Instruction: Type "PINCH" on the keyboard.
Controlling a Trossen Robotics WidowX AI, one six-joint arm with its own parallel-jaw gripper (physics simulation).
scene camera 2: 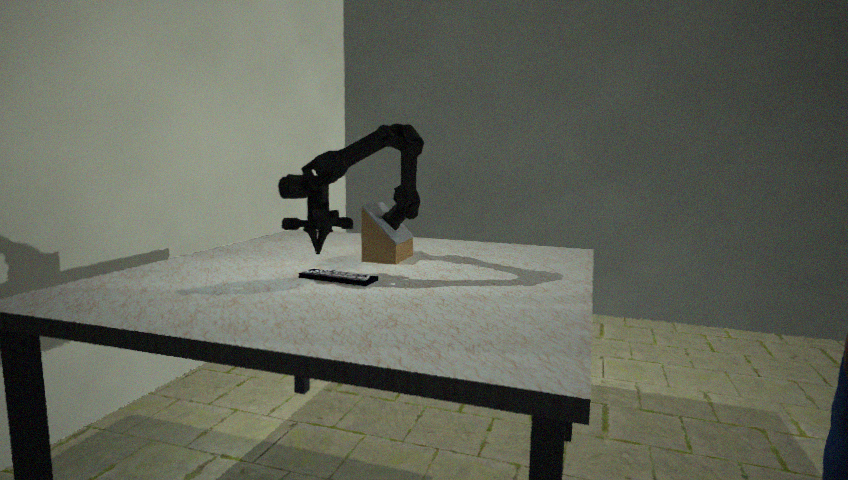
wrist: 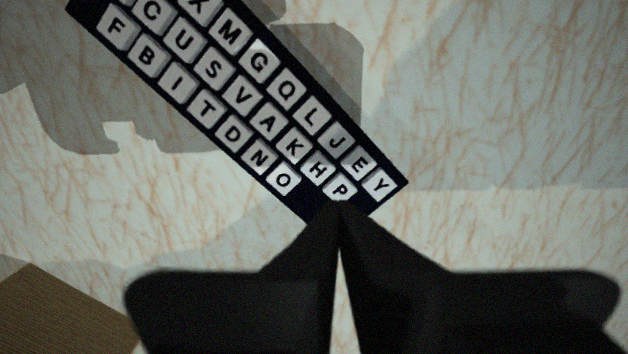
Note:
The pictures show: my gripper and a dark keyboard.
My gripper shows as well in the wrist view.

